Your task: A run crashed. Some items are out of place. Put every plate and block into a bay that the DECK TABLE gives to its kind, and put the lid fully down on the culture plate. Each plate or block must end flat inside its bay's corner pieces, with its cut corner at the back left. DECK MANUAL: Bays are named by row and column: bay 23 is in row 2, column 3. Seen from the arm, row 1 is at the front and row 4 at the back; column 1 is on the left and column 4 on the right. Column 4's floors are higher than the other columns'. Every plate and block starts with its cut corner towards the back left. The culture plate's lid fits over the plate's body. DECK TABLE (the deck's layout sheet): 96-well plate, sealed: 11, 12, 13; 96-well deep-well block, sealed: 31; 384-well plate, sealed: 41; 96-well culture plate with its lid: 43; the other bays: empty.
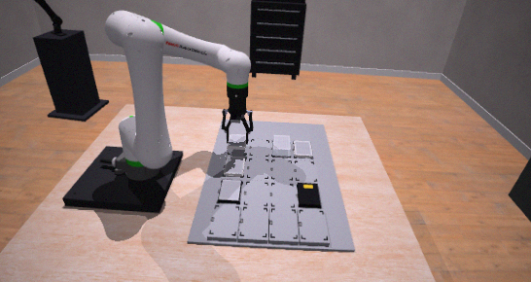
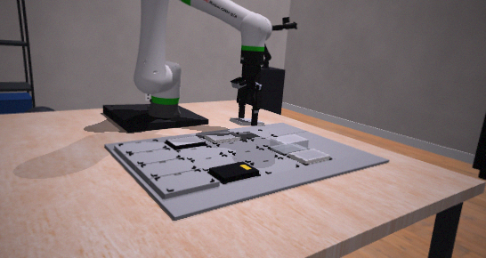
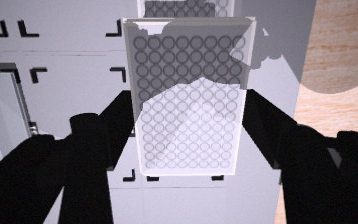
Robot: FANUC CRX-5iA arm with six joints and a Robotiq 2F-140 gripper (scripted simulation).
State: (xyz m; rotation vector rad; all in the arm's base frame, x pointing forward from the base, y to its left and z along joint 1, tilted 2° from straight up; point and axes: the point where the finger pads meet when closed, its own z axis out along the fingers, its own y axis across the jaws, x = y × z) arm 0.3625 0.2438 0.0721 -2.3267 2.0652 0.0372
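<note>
The pale 96-well plate lies 120 mm to the right of my hand, 80 mm below it and 10 mm ahead of it. Round my hand: bay label 33: 260 mm to the right, 200 mm ahead, 80 mm below; sealed 96-well plate: 280 mm to the right, 80 mm below, 30 mm ahead; white plate: 20 mm below.
</note>
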